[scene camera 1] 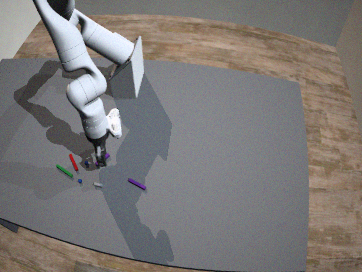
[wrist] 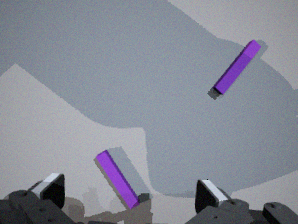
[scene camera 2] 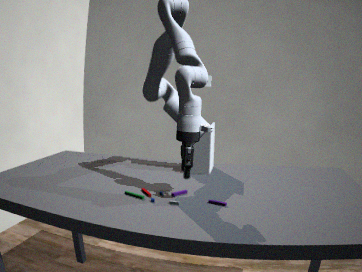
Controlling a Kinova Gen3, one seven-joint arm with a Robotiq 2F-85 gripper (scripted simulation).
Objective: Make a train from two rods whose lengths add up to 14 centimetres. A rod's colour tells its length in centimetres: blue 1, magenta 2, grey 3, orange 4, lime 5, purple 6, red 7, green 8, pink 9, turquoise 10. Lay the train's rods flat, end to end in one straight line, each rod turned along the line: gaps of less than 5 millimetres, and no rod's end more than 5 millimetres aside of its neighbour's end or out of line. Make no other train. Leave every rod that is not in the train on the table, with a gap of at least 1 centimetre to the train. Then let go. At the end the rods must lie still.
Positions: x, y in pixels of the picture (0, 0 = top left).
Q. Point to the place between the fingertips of my gripper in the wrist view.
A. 130, 192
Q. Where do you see a purple rod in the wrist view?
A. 234, 70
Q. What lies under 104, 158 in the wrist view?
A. A purple rod.
